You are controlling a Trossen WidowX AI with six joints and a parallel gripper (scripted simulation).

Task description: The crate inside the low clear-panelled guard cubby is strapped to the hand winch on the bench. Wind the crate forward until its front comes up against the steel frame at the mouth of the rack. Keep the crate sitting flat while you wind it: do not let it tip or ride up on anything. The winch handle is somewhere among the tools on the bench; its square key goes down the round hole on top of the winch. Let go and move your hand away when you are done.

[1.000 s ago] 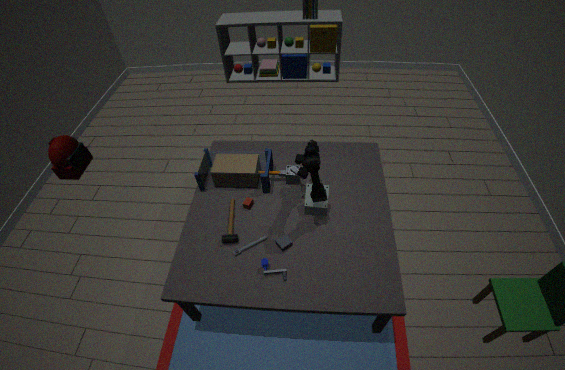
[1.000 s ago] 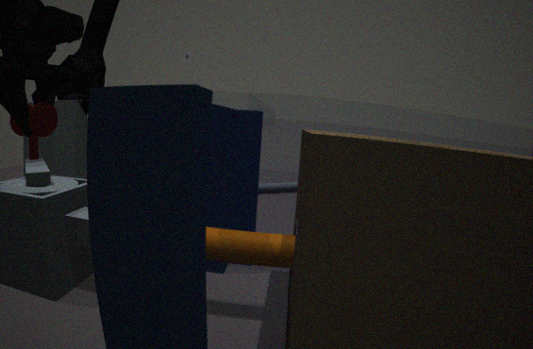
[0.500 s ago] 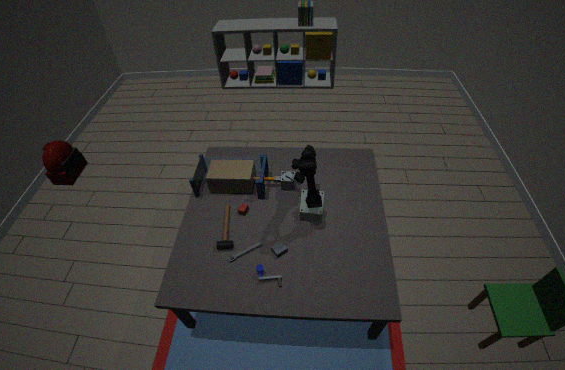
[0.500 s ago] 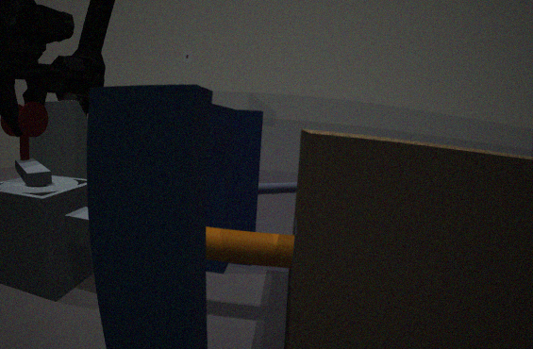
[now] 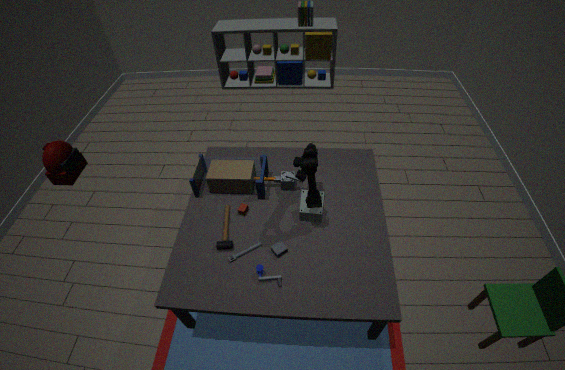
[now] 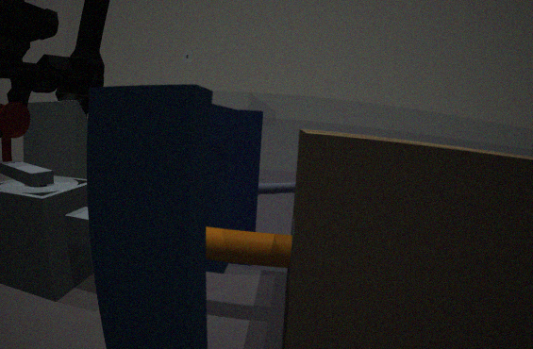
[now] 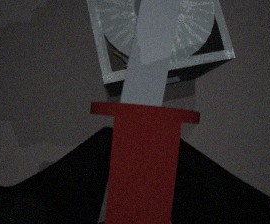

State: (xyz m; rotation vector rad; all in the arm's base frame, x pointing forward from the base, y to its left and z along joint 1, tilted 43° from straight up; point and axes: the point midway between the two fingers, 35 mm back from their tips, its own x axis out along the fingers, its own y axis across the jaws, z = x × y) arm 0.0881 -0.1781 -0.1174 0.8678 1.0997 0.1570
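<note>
Right now the grey winch handle is 30 mm below my gripper tip, 20 mm ahead of it and 10 mm to the right of it. Round my gripper tip: red knob 10 mm behind; then grey winch 100 mm below, 60 mm ahead, 40 mm to the right; then blue steel frame 240 mm ahead, 30 mm to the right, 20 mm below.
</note>
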